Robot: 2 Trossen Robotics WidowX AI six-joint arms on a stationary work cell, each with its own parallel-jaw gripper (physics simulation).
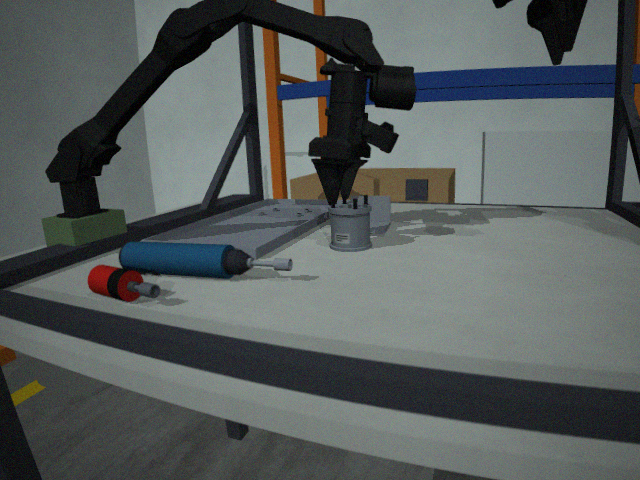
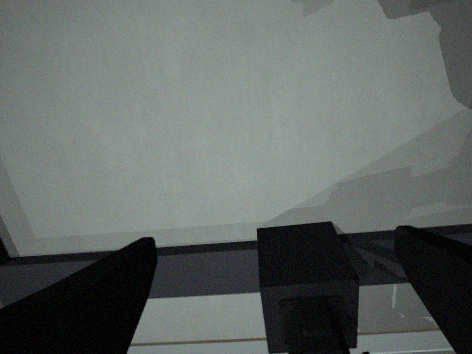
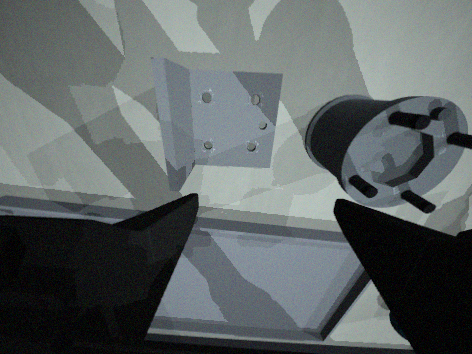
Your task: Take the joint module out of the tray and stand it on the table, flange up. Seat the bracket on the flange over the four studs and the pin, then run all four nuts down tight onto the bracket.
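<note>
The grey joint module [image 1: 351, 229] [image 3: 335, 135] stands upright on the table beside the tray [image 1: 289, 236] [image 3: 290, 230], flange up, with four dark studs and a smaller pin. The bracket [image 1: 381, 211] [image 3: 230, 120] lies on the table behind the module, its holed plate flat and its other plate upright. Several small nuts [image 1: 276, 209] are in the tray. My right gripper [image 1: 339, 203] [image 3: 265, 202] is open and empty, pointing down, low near the bracket and module. Contact is not clear. My left gripper [image 1: 556, 57] [image 2: 273, 243] is open and empty, high above the table.
A blue driver [image 1: 175, 258] with a socket tip lies in front of the tray. A red tool [image 1: 100, 280] with a black band and socket lies nearer the front edge. A green block [image 1: 98, 227] carries the right arm's base; a black block [image 2: 300, 255] stands at the table edge.
</note>
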